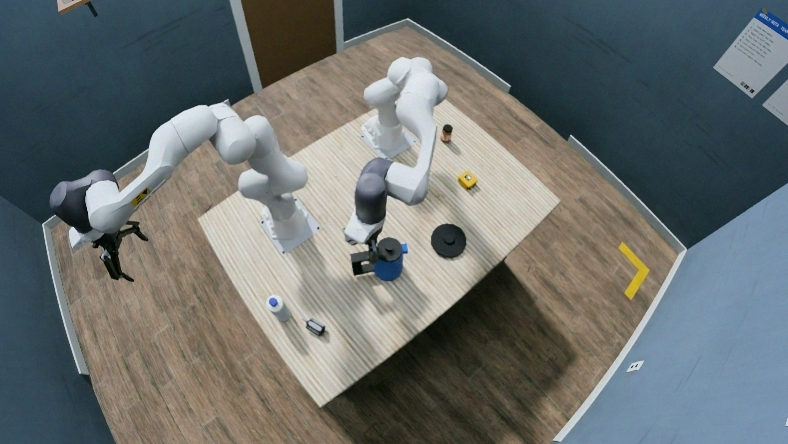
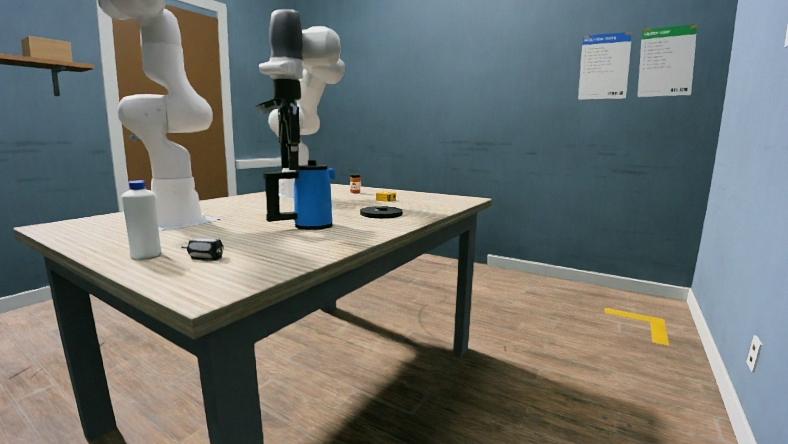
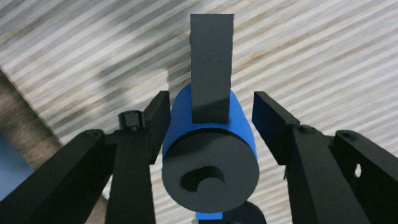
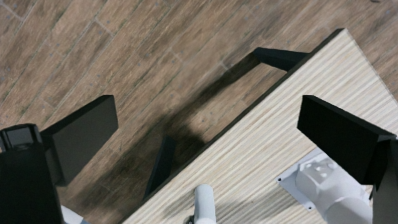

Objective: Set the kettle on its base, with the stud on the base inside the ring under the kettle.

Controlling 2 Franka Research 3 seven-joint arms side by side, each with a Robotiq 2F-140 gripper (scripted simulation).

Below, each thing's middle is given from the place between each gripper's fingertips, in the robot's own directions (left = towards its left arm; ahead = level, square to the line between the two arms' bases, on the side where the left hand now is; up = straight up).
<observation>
Now: the blue kettle (image 2: 312, 188) 100 mm below my left hand (image 2: 290, 169), 30 mm to the left of it and 20 mm ahead of it. Round my left hand: small dark object (image 2: 199, 248) (320 mm to the right, 180 mm below, 10 mm behind); white bottle (image 2: 139, 205) (370 mm to the right, 130 mm behind, 120 mm below); round black base (image 1: 448, 240) (310 mm to the left, 190 mm below, 150 mm ahead).
My right gripper (image 1: 138, 259) is now 35 cm short of the white bottle, 33 cm above it and 27 cm to the right of it. From my right hand the other things lie so: blue kettle 66 cm to the left, 50 cm ahead, 32 cm below; then small dark object 47 cm ahead, 39 cm below, 31 cm to the left; then round black base 94 cm to the left, 63 cm ahead, 40 cm below.
</observation>
